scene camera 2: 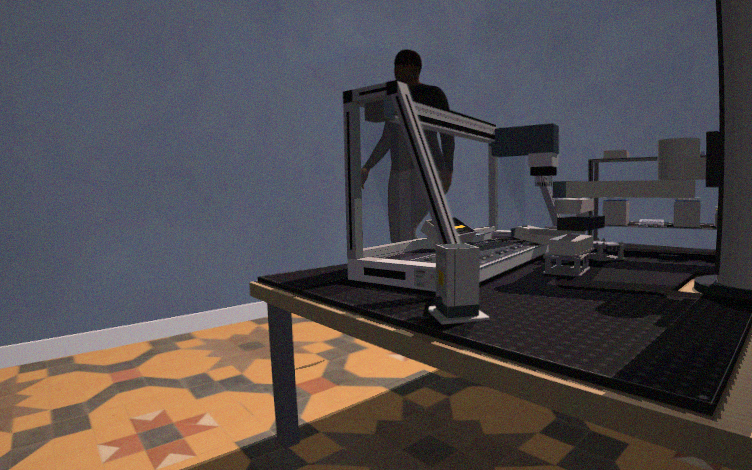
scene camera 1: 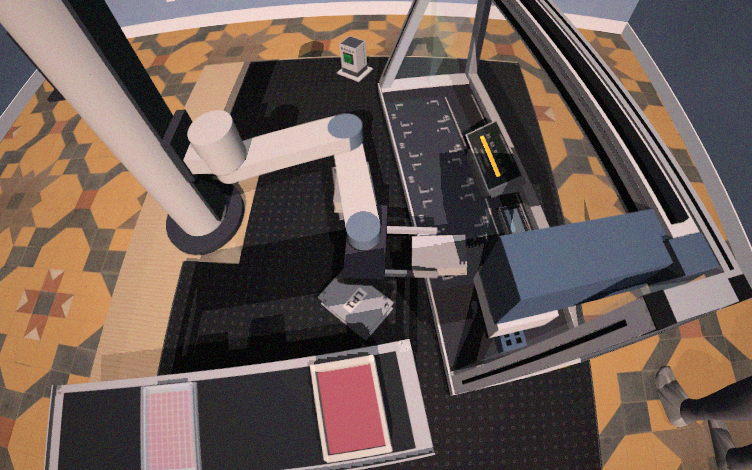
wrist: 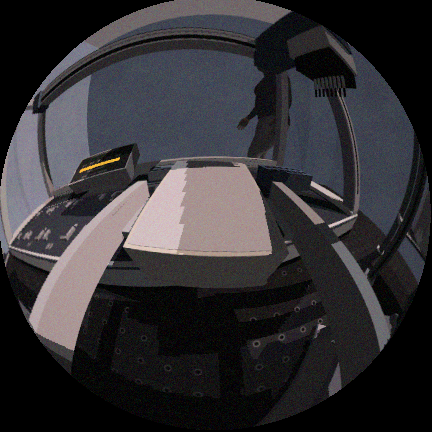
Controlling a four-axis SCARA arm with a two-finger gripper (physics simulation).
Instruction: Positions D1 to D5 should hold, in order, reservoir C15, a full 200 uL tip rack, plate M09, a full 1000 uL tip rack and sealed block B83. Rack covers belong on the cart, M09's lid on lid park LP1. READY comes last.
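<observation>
My gripper (scene camera 1: 436, 252) (wrist: 207, 190) is shut on a white block (scene camera 1: 432, 253) (wrist: 220, 215), one finger along each side. The block is level at the near edge of the deck (scene camera 1: 427, 133), beyond the D4 marks. Its label is not readable, and its underside is hidden, so contact with the deck cannot be told. Lid park LP1 (scene camera 1: 334, 297) stands beside the deck. A red-topped tray (scene camera 1: 352, 407) and a pink gridded rack (scene camera 1: 170, 429) sit on the grey-framed cart (scene camera 1: 238, 371). A display (scene camera 1: 493, 157) (wrist: 102, 162) shows a yellow bar.
A blue pipetting head (scene camera 1: 587, 266) (wrist: 320, 55) overhangs the deck's near end, right of the block. A green-screened device (scene camera 1: 353, 55) (scene camera 2: 457, 282) stands by the far end. A white item (scene camera 2: 571, 243) rests on a small stand (scene camera 2: 566, 264). A person (scene camera 2: 421, 149) (wrist: 265, 115) stands behind the deck.
</observation>
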